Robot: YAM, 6 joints.
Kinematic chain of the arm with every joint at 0, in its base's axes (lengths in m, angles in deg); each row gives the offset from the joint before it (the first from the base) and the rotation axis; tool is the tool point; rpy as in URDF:
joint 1: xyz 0 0 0.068 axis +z
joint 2: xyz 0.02 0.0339 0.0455 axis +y
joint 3: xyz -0.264 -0.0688 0 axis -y
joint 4: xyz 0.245 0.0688 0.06 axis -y
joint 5: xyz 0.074 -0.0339 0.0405 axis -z
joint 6: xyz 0.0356 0 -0.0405 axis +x
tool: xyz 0 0 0 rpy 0 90 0
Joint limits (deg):
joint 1: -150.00..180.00
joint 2: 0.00..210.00
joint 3: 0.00..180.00
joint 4: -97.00..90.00
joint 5: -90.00..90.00
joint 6: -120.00..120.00
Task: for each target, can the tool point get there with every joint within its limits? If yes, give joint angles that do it. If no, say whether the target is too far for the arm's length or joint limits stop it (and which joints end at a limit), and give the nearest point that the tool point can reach.
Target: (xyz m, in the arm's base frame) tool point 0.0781 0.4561 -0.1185
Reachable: yes | joints 77.39 167.04 103.44 -13.67 -40.96 -54.93
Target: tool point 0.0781 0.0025 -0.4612
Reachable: no: joint limits stop it (at a limit: joint 2) | nearest point 0.1185 0.0038 -0.3562 | short by 0.113 m
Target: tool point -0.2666 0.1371 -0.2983
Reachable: yes | joints 150.89 194.00 103.57 -18.25 -16.14 46.98
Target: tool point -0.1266 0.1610 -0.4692
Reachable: no: joint limits stop it (at a limit: joint 2) | nearest point -0.1320 0.1679 -0.3786 | short by 0.091 m
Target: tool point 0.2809 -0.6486 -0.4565
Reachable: no: too far | nearest point 0.2028 -0.4682 -0.2685 | short by 0.272 m
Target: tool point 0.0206 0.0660 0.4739
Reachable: yes | joints 61.04 37.67 45.98 69.31 -23.06 -45.68
